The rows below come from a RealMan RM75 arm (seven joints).
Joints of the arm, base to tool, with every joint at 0 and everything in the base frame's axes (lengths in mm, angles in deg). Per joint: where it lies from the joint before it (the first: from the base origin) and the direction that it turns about. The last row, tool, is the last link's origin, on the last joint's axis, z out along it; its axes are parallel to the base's.
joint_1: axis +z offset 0 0 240.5
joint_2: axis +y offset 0 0 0
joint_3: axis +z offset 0 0 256
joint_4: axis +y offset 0 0 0
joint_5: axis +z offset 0 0 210
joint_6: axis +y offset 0 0 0
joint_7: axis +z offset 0 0 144
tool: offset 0 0 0
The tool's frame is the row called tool.
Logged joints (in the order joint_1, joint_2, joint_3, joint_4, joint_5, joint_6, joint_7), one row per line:
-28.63 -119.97 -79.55 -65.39 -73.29 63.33 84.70
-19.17 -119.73 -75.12 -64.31 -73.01 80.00 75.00
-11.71 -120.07 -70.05 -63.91 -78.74 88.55 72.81
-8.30 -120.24 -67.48 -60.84 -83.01 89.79 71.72
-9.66 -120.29 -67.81 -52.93 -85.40 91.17 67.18
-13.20 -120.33 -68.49 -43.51 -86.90 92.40 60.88
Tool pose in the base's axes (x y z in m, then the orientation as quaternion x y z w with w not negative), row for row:
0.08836 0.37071 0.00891 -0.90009 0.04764 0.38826 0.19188
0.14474 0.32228 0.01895 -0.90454 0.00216 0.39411 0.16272
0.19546 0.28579 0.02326 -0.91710 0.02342 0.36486 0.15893
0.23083 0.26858 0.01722 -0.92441 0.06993 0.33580 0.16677
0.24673 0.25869 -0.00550 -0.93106 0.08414 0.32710 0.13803
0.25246 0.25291 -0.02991 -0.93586 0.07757 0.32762 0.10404
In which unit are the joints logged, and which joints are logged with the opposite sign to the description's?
The joints are logged in degrees. Opposite sign: joint_1, joint_2, joint_6.
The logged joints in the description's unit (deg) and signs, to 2 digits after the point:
28.63 119.97 -79.55 -65.39 -73.29 -63.33 84.70
19.17 119.73 -75.12 -64.31 -73.01 -80.00 75.00
11.71 120.07 -70.05 -63.91 -78.74 -88.55 72.81
8.30 120.24 -67.48 -60.84 -83.01 -89.79 71.72
9.66 120.29 -67.81 -52.93 -85.40 -91.17 67.18
13.20 120.33 -68.49 -43.51 -86.90 -92.40 60.88

